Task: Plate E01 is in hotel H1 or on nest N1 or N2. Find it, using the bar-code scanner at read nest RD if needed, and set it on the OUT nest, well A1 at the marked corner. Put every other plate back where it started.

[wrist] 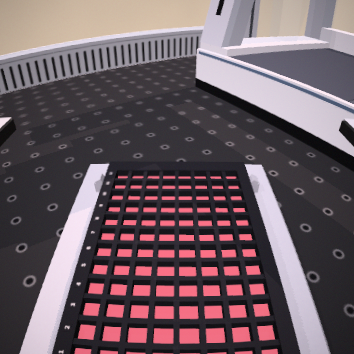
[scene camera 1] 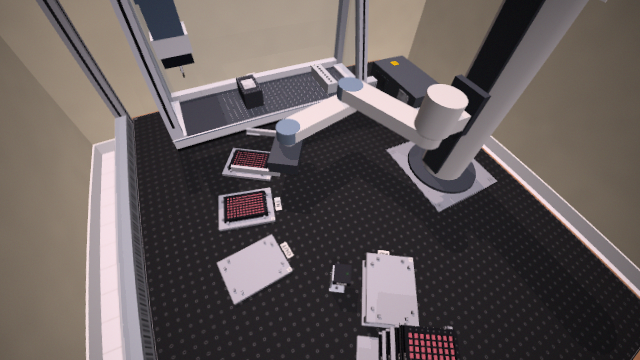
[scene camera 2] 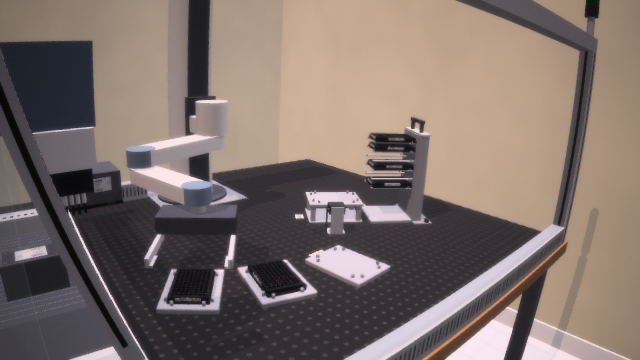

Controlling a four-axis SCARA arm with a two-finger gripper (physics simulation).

Path:
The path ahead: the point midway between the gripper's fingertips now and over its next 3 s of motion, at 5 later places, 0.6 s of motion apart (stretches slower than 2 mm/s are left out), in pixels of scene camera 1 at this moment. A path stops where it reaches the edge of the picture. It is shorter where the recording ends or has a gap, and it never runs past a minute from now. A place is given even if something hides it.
The gripper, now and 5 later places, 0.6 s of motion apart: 239, 148; 241, 156; 239, 147; 238, 148; 238, 169; 238, 178

